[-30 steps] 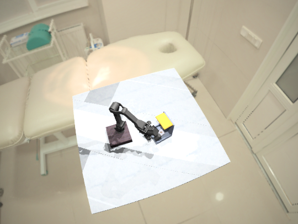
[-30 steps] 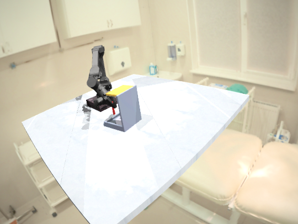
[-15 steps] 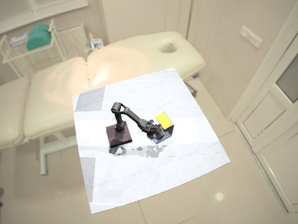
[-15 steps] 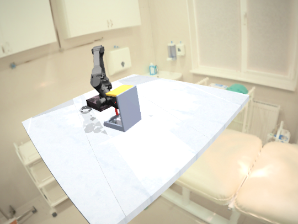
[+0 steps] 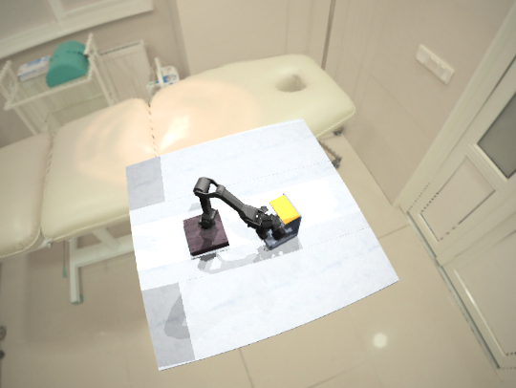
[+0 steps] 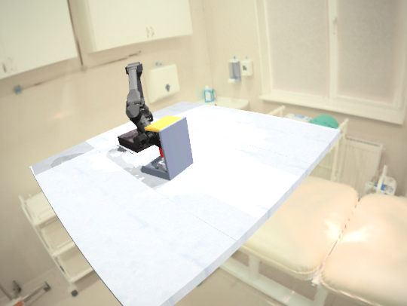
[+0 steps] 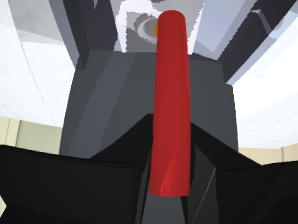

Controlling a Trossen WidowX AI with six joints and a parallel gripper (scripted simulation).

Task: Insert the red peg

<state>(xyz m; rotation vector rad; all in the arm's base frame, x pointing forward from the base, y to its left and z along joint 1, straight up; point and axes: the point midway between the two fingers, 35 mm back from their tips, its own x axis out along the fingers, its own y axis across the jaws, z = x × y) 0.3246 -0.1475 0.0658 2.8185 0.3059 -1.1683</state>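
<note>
My gripper tip is now 70 mm short of the grey back wall, 10 mm to the right of it and 10 mm below it. The rest, counted from my gripper tip: roof 20 mm ahead, 10 mm to the left, 110 mm above; then red peg 30 mm behind, 10 mm to the right, 10 mm below.
</note>
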